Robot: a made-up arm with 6 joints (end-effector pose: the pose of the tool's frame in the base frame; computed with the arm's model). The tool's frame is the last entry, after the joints. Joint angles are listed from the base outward.
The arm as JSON. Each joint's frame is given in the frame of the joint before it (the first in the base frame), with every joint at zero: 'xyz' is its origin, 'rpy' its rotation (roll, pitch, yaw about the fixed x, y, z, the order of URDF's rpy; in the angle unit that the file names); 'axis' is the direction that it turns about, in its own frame. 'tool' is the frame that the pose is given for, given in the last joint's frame.
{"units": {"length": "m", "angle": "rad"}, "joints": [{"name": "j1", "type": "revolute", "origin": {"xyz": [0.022, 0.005, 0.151], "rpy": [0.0, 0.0, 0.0]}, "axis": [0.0, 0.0, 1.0]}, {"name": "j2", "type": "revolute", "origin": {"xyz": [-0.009, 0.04, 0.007], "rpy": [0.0, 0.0, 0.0]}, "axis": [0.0, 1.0, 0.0]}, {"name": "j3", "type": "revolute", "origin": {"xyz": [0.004, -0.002, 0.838], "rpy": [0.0, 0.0, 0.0]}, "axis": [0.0, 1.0, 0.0]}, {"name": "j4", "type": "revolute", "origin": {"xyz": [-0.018, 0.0, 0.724], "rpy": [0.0, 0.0, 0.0]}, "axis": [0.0, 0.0, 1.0]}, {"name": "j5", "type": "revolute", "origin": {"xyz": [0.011, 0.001, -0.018], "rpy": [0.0, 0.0, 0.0]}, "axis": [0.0, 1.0, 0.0]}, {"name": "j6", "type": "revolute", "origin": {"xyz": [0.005, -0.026, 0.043], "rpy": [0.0, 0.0, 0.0]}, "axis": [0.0, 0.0, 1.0]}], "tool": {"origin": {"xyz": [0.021, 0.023, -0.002], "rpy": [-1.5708, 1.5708, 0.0]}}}
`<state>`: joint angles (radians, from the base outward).
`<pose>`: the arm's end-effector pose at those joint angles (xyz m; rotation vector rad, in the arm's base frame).
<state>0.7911 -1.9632 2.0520 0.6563 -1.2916 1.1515</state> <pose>-0.5323 -0.5241 0.5525 -2.2364 -1.8449 0.8506</pose>
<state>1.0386 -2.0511 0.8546 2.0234 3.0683 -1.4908</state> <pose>-0.7058 -1.1455 0.0432 -1.1461 1.0281 -1.9465</pose>
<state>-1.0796 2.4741 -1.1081 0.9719 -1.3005 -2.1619</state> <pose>0.5865 -1.0800 -0.3675 1.7337 0.9986 -0.2260</pose>
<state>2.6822 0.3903 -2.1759 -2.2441 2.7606 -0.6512</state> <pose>0.2842 -0.1866 0.7636 -0.0584 -0.0085 -0.7550</pose>
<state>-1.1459 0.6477 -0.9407 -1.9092 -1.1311 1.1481</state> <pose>0.1994 -0.2309 1.5087 -0.0358 2.4315 -0.8591</pose>
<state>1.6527 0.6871 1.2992 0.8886 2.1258 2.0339</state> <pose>-0.1459 1.1534 0.4892 -2.3915 -1.2278 -0.1258</pose>
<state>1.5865 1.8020 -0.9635 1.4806 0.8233 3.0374</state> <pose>-0.0621 1.3855 0.4393 -2.1479 0.8969 0.1926</pose>
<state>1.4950 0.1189 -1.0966 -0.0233 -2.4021 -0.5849</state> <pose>-0.0389 -0.5116 1.3299 0.5728 -1.5891 0.2039</pose>
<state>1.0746 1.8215 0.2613 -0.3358 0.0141 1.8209</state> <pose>0.6933 1.3118 -0.3923 -0.4869 -0.4081 -1.9923</pose>
